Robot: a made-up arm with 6 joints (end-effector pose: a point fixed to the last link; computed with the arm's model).
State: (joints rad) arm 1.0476 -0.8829 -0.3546 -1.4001 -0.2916 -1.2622
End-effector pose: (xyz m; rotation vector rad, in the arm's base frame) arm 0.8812 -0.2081 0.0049 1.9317 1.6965 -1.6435
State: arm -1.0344 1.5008 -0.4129 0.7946 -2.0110 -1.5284
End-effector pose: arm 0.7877 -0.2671 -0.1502 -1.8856 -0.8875 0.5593
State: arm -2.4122 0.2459 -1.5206 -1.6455 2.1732 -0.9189
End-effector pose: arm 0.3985 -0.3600 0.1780 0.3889 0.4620 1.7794
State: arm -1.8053 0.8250 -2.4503 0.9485 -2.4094 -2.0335
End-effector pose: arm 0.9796 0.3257 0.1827 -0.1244 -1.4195 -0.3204
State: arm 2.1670 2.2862 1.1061 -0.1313 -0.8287 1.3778
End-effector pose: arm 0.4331 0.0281 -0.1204 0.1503 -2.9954 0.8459
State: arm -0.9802 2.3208 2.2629 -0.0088 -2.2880 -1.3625
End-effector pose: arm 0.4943 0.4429 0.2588 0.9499 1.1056 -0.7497
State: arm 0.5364 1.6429 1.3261 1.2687 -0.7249 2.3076
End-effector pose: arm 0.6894 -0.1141 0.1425 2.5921 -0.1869 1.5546
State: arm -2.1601 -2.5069 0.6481 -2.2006 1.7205 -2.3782
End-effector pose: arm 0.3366 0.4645 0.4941 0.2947 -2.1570 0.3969
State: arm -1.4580 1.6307 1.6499 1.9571 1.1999 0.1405
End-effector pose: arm 0.7965 -0.2760 -0.2485 -0.2970 -2.4689 1.6595
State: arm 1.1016 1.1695 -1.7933 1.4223 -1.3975 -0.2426
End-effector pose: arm 1.0278 0.0275 0.2748 -0.1510 -2.1510 -1.5146
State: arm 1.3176 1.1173 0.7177 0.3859 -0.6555 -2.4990
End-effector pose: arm 0.3817 -0.1417 0.0157 -1.3281 1.2804 0.7003
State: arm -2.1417 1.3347 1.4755 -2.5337 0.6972 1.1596
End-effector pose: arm 0.4477 -0.4799 0.0945 1.7725 1.1090 -1.7371
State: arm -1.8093 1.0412 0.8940 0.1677 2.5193 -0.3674
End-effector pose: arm 0.9001 0.2967 0.3861 0.4366 0.7570 -1.2992
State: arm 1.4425 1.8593 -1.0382 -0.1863 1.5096 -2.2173
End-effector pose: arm 0.7144 0.0725 -0.0536 -0.9396 -1.3217 2.5769
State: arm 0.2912 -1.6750 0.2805 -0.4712 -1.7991 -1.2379
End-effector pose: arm 0.4895 0.0855 -0.1111 0.0608 -2.5677 1.2347
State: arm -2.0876 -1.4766 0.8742 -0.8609 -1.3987 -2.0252
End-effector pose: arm 0.6149 -0.0913 0.2466 -1.7818 -0.3280 2.4467
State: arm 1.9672 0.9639 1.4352 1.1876 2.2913 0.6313
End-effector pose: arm 1.0710 0.2317 0.0978 -1.3205 -2.4815 -1.3756
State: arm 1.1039 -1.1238 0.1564 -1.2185 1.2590 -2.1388
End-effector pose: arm 0.5339 -0.3188 0.1797 2.9548 0.4080 -0.3905
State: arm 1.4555 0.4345 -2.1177 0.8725 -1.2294 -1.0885
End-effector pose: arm 1.0115 0.0888 -0.0280 0.6281 -0.4681 -1.6842
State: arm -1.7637 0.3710 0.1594 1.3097 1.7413 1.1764
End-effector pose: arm 0.9297 0.2789 0.4712 -0.1818 0.4628 -0.3772
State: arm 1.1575 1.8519 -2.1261 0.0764 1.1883 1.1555
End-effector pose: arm 0.4829 0.3446 0.0504 -1.4457 0.3834 -0.1292
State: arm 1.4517 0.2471 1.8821 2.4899 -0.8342 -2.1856
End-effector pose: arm 0.5332 0.0782 -0.3931 -0.4292 -0.7235 2.4175
